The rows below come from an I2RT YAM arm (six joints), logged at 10 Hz.
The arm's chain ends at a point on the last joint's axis. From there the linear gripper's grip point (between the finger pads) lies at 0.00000 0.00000 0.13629 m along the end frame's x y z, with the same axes.
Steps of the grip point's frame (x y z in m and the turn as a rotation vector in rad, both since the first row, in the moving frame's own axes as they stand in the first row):
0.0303 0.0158 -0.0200 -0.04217 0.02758 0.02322
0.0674 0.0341 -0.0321 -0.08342 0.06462 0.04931
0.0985 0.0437 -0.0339 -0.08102 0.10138 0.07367
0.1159 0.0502 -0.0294 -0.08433 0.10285 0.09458
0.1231 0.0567 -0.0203 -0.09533 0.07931 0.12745
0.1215 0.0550 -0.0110 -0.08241 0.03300 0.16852
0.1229 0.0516 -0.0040 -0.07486 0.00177 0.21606
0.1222 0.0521 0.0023 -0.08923 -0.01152 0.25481
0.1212 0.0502 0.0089 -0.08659 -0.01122 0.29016
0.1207 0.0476 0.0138 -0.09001 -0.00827 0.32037
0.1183 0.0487 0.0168 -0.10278 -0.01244 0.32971
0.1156 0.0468 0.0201 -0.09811 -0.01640 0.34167
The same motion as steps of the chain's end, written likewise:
0.0266 0.0100 -0.0198 -0.04217 0.02758 0.02322
0.0589 0.0225 -0.0313 -0.08342 0.06462 0.04931
0.0851 0.0322 -0.0328 -0.08102 0.10138 0.07367
0.1025 0.0381 -0.0282 -0.08433 0.10285 0.09458
0.1132 0.0431 -0.0193 -0.09533 0.07931 0.12745
0.1180 0.0435 -0.0105 -0.08241 0.03300 0.16852
0.1238 0.0415 -0.0036 -0.07486 0.00177 0.21606
0.1253 0.0403 0.0028 -0.08923 -0.01152 0.25481
0.1244 0.0388 0.0094 -0.08659 -0.01122 0.29016
0.1238 0.0357 0.0144 -0.09001 -0.00827 0.32037
0.1222 0.0352 0.0175 -0.10278 -0.01244 0.32971
0.1200 0.0341 0.0208 -0.09811 -0.01640 0.34167

